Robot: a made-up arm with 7 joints.
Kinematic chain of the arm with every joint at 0, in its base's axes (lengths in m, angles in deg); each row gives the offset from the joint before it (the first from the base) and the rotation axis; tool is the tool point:
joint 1: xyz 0 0 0.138 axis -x
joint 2: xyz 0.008 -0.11 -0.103 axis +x
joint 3: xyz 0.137 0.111 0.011 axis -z
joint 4: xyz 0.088 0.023 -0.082 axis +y
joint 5: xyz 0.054 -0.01 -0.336 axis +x
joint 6: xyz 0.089 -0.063 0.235 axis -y
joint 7: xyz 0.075 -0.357 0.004 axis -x
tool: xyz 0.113 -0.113 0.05
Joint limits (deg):
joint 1: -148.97..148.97
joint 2: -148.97..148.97
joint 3: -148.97..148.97
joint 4: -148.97..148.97
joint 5: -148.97..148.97
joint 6: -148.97..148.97
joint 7: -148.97..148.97
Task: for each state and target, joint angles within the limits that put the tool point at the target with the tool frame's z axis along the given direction. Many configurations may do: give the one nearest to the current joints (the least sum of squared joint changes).
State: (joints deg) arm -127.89 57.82 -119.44 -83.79 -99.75 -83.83 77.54
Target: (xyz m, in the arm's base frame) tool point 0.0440 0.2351 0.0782 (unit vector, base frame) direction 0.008 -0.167 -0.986
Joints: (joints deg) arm -145.73 63.40 -120.43 -114.38 -106.24 -99.81 60.22
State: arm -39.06 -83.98 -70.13 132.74 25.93 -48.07 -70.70
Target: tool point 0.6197 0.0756 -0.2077 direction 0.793 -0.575 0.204
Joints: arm -40.28 -102.19 -107.20 148.97 -17.66 -102.99 -36.68
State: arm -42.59 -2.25 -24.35 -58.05 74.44 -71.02 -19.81
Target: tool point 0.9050 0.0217 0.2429 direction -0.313 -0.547 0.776
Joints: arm -33.35 -16.80 -41.37 -91.68 27.71 -67.83 9.89
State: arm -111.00 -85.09 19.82 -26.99 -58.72 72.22 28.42
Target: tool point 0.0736 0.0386 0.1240 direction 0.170 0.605 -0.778
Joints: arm -74.72 -94.15 16.94 -28.68 -24.35 97.63 70.87
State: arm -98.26 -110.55 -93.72 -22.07 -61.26 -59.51 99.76
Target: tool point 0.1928 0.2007 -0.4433 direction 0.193 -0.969 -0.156
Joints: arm -57.87 -137.31 -72.78 -33.32 -76.38 -53.08 129.68
